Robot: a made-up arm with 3 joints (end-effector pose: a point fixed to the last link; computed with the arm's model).
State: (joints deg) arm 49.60 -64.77 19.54
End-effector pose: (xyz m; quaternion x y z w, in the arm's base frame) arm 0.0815 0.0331 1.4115 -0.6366 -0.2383 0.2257 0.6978
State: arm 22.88 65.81 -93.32
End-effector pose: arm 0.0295 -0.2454 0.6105 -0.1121 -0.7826 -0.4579 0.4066
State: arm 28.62 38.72 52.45
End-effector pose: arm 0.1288 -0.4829 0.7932 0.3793 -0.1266 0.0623 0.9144
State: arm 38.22 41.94 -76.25
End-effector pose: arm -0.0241 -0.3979 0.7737 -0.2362 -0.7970 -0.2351 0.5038
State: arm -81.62 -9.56 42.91
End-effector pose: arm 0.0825 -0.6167 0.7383 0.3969 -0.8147 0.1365 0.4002
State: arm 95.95 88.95 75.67
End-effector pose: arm -0.1917 -0.3346 0.5827 0.5688 0.2526 -0.3251 0.7120
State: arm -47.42 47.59 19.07
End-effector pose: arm 0.2896 -0.3112 0.7917 0.6225 -0.6296 0.1838 0.4271
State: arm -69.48 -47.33 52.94
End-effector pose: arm -0.2717 -0.6601 0.7574 0.1495 -0.7784 -0.0368 0.6086
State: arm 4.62 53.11 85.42
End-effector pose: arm 0.2518 -0.3277 0.6792 0.6099 0.0192 0.3321 0.7193
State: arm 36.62 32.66 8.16
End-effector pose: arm 0.0499 -0.4938 0.8853 0.1086 -0.4089 -0.0555 0.9044
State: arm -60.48 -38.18 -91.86
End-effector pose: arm -0.1601 -0.5556 0.7230 0.2951 0.7902 0.4112 0.3455
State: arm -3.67 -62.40 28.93
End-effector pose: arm -0.3323 -0.3070 1.3185 -0.4060 -0.5623 0.0088 0.7204
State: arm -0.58 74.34 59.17
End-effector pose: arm 0.2692 -0.1813 0.6189 0.7191 -0.1363 0.2775 0.6223
